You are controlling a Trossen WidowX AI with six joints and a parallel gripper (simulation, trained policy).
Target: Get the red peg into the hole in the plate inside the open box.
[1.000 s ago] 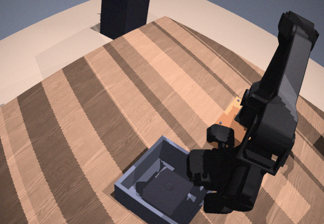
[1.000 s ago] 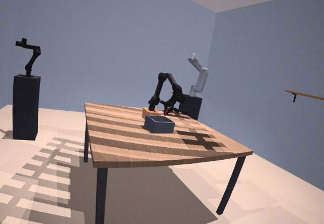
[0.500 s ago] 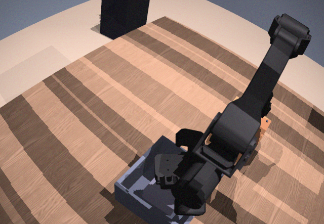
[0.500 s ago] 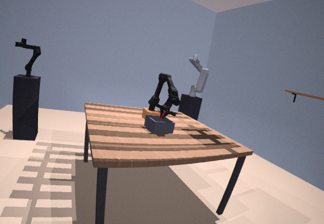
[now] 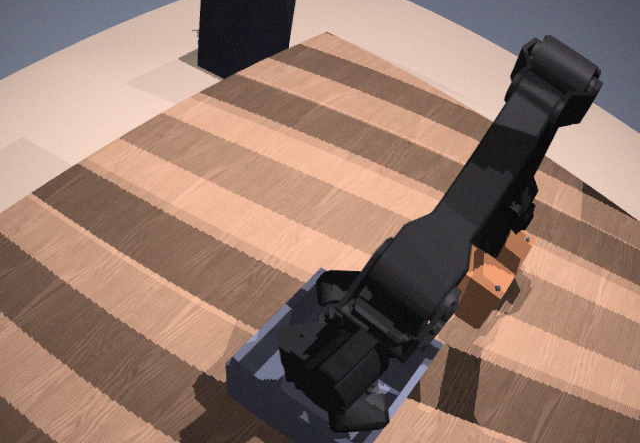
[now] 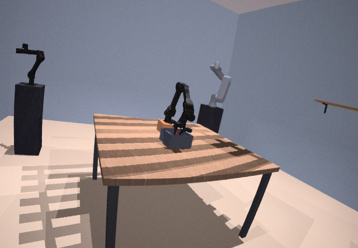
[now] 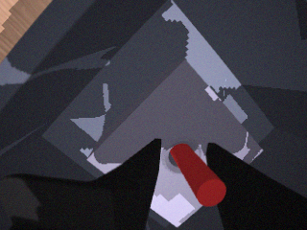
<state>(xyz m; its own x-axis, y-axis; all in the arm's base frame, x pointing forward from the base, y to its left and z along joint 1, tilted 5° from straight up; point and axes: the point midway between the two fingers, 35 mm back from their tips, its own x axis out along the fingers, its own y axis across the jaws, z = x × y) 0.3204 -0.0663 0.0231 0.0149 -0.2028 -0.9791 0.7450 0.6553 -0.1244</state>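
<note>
My gripper tip is 1 cm past the red peg and 1 cm to the right of it. Also, from my gripper tip: grey box (1 cm behind, 1 cm to the left, 4 cm below).
</note>
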